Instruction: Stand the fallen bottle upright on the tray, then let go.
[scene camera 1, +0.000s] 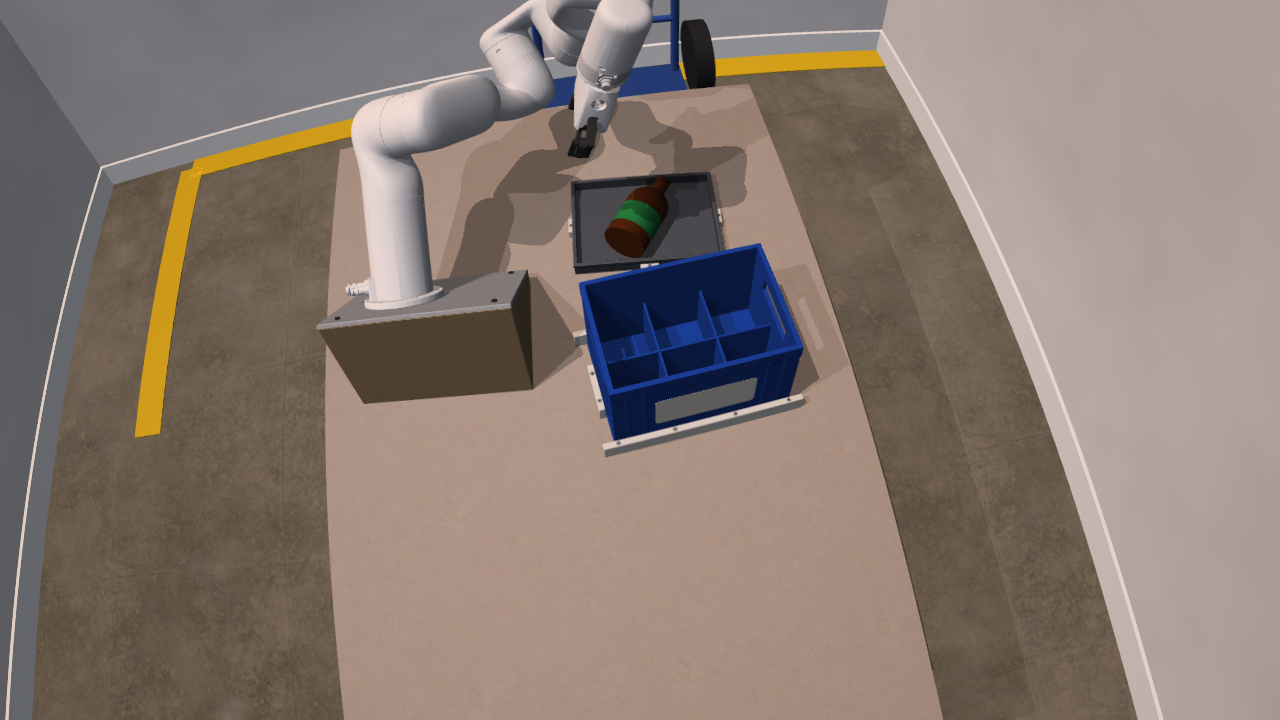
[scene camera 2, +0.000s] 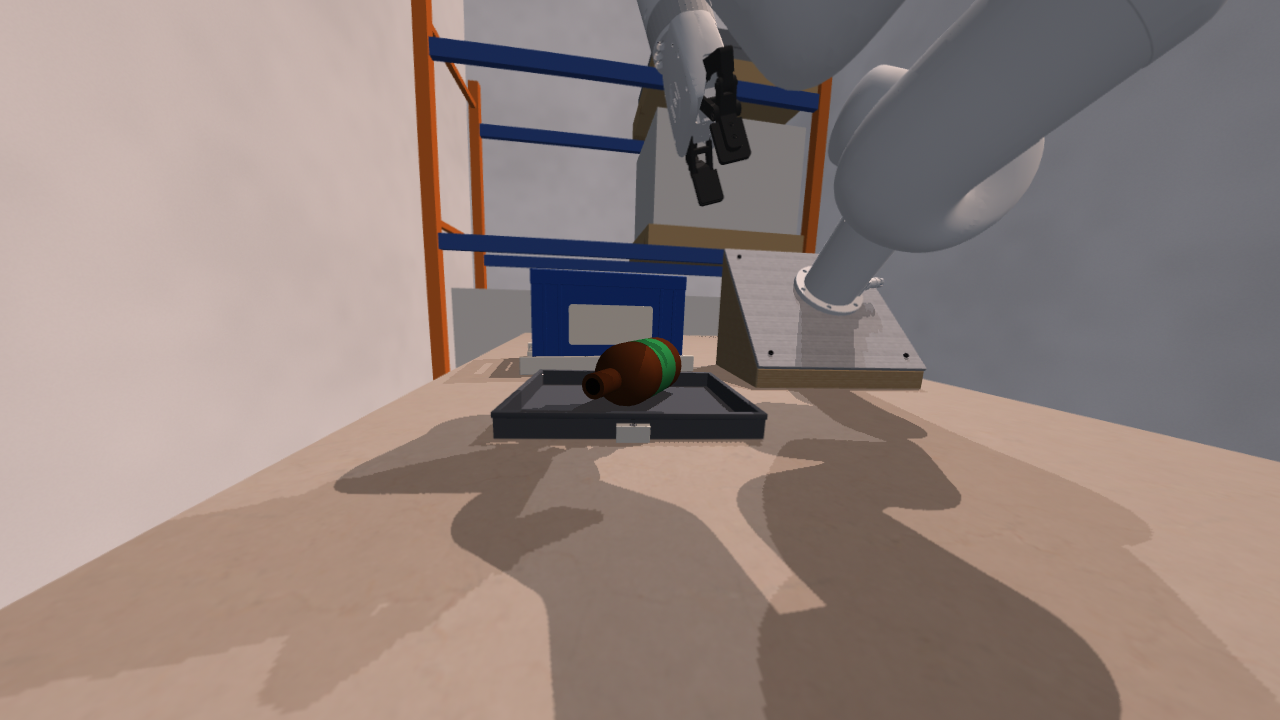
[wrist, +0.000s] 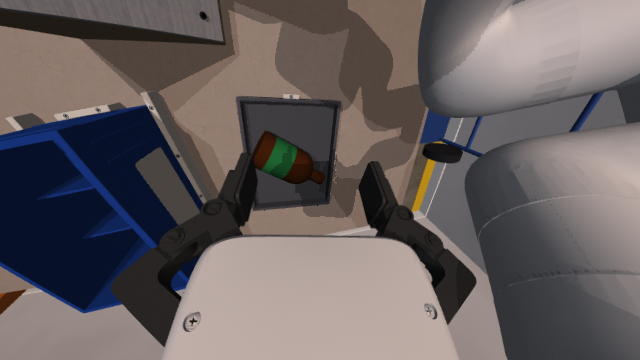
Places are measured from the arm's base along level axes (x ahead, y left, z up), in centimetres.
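Pixels of known places: gripper, between the fingertips: (scene camera 1: 577, 131) (scene camera 2: 722, 184) (wrist: 311, 170); arm's base, origin of its link: (scene camera 1: 404, 300) (scene camera 2: 826, 291).
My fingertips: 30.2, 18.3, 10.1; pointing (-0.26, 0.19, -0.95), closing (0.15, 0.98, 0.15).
Ahead of a thing's pixels: the offset from my fingertips to its middle, as dx, dy, dz.
A brown bottle with a green label @(+9.9, -0.4, -21.7) (scene camera 1: 637, 217) (scene camera 2: 633, 370) (wrist: 287, 159) lies on its side in the dark grey tray @(+10.0, -0.3, -24.7) (scene camera 1: 576, 223) (scene camera 2: 554, 427) (wrist: 335, 150). In scene camera 1 its neck points to the back right of the tray and its base to the front. My gripper (scene camera 2: 717, 170) (wrist: 311, 170) is open and empty, high above the bottle and apart from it. In scene camera 1 the black fingers show above the tray's back left, partly overlapping each other. In the wrist view the bottle shows between the two fingers, far below them.
A blue crate with compartments @(+10.5, -30.7, -17.2) (scene camera 1: 707, 380) (scene camera 2: 546, 313) (wrist: 120, 145) stands right in front of the tray, with pale rails @(+11.2, -40.6, -24.4) (scene camera 1: 707, 425) around its base. The arm's base box (scene camera 1: 438, 349) (scene camera 2: 823, 377) is to the left in scene camera 1. A blue hand truck (scene camera 1: 657, 80) stands behind.
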